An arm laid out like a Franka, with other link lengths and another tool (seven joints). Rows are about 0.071 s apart.
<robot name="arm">
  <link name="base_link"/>
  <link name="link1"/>
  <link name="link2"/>
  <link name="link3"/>
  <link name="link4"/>
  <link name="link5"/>
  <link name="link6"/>
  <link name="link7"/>
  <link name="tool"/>
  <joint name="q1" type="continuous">
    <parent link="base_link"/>
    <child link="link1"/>
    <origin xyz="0 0 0.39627" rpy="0 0 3.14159"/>
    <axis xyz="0 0 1"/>
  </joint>
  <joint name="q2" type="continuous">
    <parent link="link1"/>
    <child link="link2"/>
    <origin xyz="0 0 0" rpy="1.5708 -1.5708 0"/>
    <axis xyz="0 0 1"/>
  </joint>
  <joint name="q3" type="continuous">
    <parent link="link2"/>
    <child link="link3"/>
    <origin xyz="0.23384 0 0" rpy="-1.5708 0 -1.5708"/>
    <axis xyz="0 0 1"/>
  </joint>
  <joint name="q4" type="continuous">
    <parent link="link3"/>
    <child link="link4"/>
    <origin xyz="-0.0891 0 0" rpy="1.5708 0 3.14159"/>
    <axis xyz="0 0 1"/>
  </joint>
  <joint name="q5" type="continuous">
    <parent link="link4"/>
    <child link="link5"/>
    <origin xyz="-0.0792 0.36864 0" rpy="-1.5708 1.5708 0"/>
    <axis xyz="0 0 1"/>
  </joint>
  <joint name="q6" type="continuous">
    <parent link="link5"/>
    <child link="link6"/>
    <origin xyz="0 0 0" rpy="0 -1.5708 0"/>
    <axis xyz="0 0 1"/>
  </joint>
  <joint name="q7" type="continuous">
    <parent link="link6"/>
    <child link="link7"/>
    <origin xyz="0 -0.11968 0" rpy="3.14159 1.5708 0"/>
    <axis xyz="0 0 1"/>
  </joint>
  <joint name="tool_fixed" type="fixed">
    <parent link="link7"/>
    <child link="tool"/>
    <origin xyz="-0.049 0.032 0.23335" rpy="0 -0.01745 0.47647"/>
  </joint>
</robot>
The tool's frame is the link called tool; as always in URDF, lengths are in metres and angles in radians. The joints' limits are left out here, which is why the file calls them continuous.
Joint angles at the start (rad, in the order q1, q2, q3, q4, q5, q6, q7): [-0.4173 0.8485 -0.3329 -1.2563 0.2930 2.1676 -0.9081]
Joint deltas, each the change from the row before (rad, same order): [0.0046 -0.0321 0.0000 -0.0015 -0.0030 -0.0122 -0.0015]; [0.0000 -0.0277 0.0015 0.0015 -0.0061 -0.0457 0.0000]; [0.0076 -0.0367 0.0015 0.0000 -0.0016 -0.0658 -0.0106]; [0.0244 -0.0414 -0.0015 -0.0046 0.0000 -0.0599 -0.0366]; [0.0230 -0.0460 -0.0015 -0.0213 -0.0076 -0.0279 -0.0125]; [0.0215 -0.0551 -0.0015 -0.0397 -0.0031 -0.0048 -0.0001]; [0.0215 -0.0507 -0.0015 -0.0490 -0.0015 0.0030 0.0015]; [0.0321 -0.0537 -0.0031 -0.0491 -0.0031 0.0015 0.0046]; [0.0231 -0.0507 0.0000 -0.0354 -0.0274 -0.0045 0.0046]
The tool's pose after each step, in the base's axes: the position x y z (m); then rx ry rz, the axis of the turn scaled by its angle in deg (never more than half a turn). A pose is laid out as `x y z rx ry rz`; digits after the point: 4 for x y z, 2 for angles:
0.6200 -0.5004 0.1901 141.22 99.25 2.29
0.6190 -0.4955 0.2026 141.90 100.22 2.50
0.6199 -0.4822 0.2174 142.37 102.82 3.10
0.6281 -0.4593 0.2350 140.37 108.01 3.86
0.6334 -0.4426 0.2528 138.79 110.57 4.35
0.6369 -0.4293 0.2712 137.75 111.31 5.57
0.6379 -0.4158 0.2821 137.18 111.97 6.68
0.6417 -0.3962 0.2945 136.16 113.10 7.78
0.6425 -0.3831 0.3101 134.50 114.33 7.14

